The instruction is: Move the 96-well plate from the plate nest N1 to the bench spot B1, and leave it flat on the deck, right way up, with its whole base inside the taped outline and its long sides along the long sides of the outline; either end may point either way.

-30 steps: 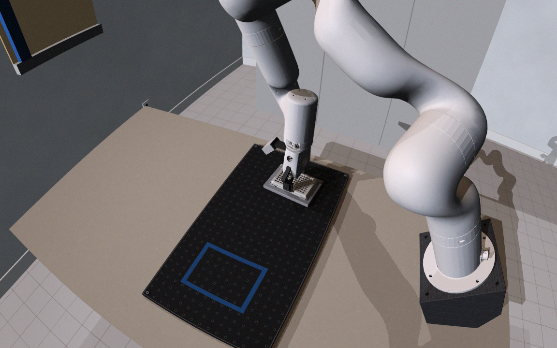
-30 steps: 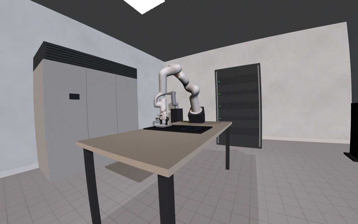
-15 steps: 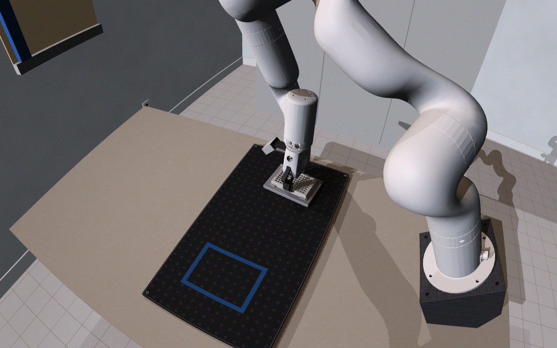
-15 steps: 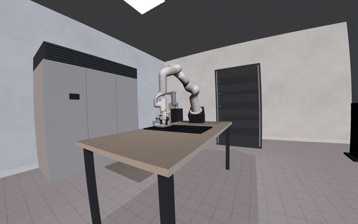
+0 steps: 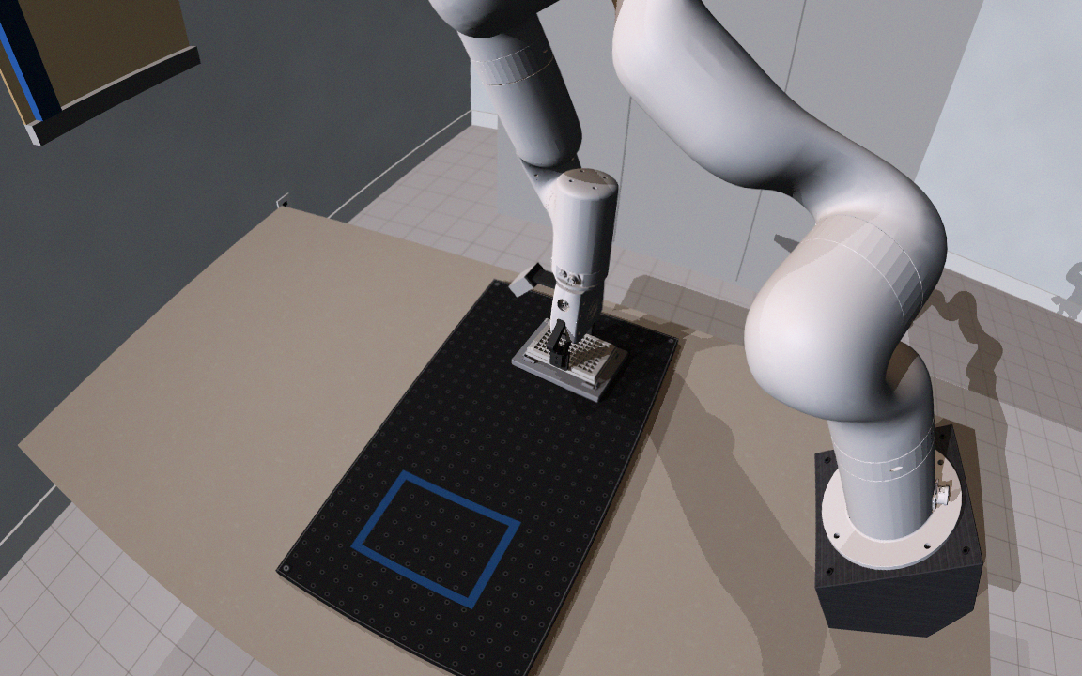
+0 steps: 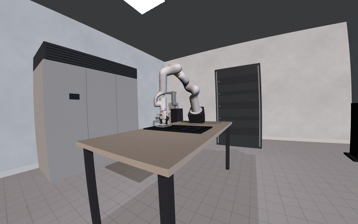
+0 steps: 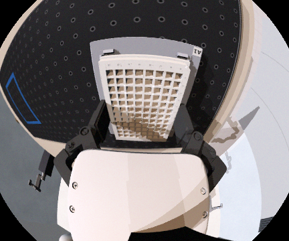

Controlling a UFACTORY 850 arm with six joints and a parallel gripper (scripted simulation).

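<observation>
Right now my hand is 3 cm above the grey plate nest N1. The rest, counted from my hand: white 96-well plate (1 cm below).
</observation>
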